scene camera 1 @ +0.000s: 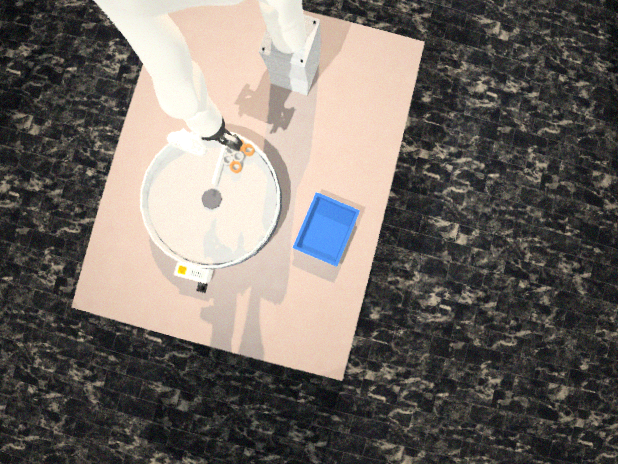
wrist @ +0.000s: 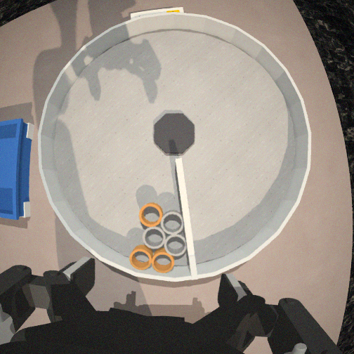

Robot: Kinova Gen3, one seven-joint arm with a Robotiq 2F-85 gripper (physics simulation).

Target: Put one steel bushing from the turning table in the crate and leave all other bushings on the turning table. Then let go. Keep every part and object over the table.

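Places are measured from the arm's base along level axes (x right, y down, z ahead), in centimetres.
Where they show: gripper, fingertip midpoint: [scene camera 1: 219, 139]; arm's base, origin of the base link: [scene camera 1: 288, 35].
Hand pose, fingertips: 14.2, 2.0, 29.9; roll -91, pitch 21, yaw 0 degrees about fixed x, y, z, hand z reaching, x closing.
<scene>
Things, the pixels of their top centre, and the offset from my fingertips, as dx, dy, dz. "pt": a spot on its surface instead.
- turning table, middle of its top: [scene camera 1: 211, 198] +4.7, +18.7, +13.4
- blue crate, middle of its top: [scene camera 1: 326, 229] -31.5, +19.8, +18.0
- white divider bar, surface spot: [scene camera 1: 218, 167] pt +3.2, +15.7, +4.1
- dark hub, middle of its top: [scene camera 1: 211, 198] +4.7, +18.7, +13.4
- white label box, surface spot: [scene camera 1: 194, 273] pt +6.6, +19.0, +36.7
Three grey steel bushings [wrist: 182, 223] [wrist: 144, 237] [wrist: 185, 245] stand close together on the turning table [scene camera 1: 175, 215] [wrist: 235, 150], beside its white divider bar. Three orange bushings [wrist: 140, 214] [wrist: 131, 258] [wrist: 173, 262] stand around them, two of them by the rim. In scene camera 1 the gripper partly hides the group. The blue crate [scene camera 1: 306, 221] [wrist: 21, 165] stands apart from the turning table, with no bushing showing in it. My gripper [scene camera 1: 235, 142] [wrist: 155, 280] is open and empty, above the rim near the bushings.
The white divider bar [scene camera 1: 218, 167] [wrist: 186, 220] runs from near the dark hub [scene camera 1: 211, 198] [wrist: 174, 132] to the raised rim. A grey block [scene camera 1: 292, 75] stands at the top of the table. A white label box [scene camera 1: 194, 273] adjoins the turning table's lower side.
</scene>
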